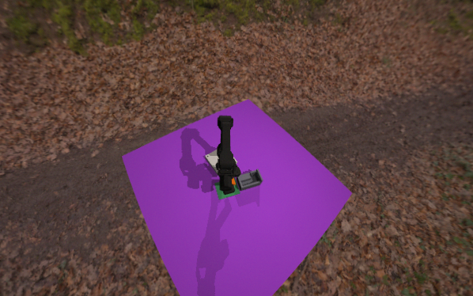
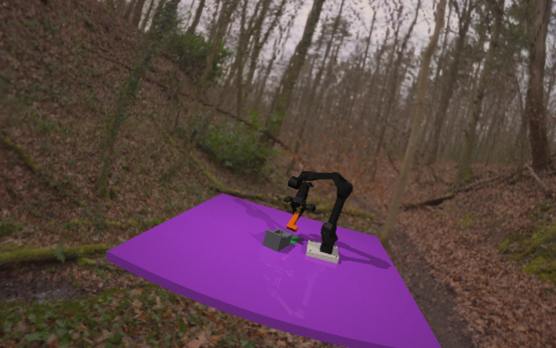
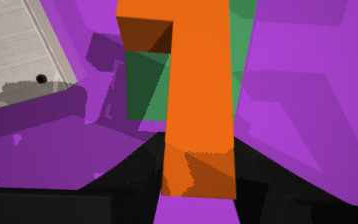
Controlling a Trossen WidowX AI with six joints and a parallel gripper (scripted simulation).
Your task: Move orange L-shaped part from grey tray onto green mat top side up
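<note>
Right now my gripper tip is 20 mm to the right of the green mat and 150 mm above it. Also, from my gripper tip: orange L-shaped part (10 mm behind, 30 mm to the left, 30 mm below).
</note>
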